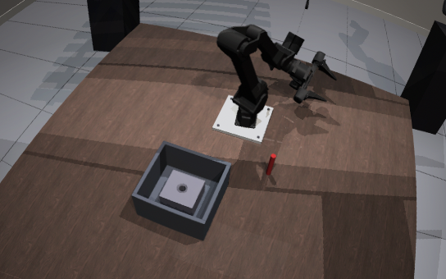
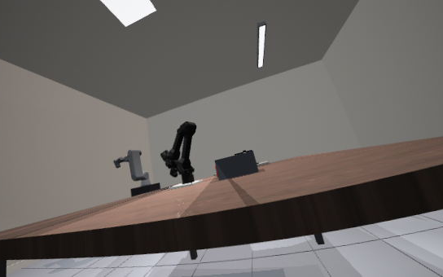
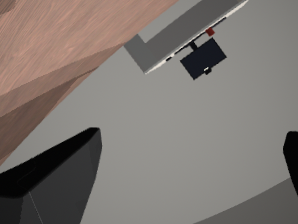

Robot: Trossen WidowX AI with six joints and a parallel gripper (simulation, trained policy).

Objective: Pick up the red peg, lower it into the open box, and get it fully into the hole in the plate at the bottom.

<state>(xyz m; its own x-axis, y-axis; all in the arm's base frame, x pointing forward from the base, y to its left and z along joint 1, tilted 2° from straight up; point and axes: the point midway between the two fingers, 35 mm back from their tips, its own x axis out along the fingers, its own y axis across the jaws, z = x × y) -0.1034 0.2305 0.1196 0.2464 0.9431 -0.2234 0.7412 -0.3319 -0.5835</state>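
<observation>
Right now my gripper tip is 27 cm short of the red peg, 17 cm to the left of it and 9 cm above it. The rest, counted from my gripper tip: grey box: 42 cm ahead, 38 cm to the right, 11 cm below; then plate: 42 cm ahead, 38 cm to the right, 9 cm below.
</observation>
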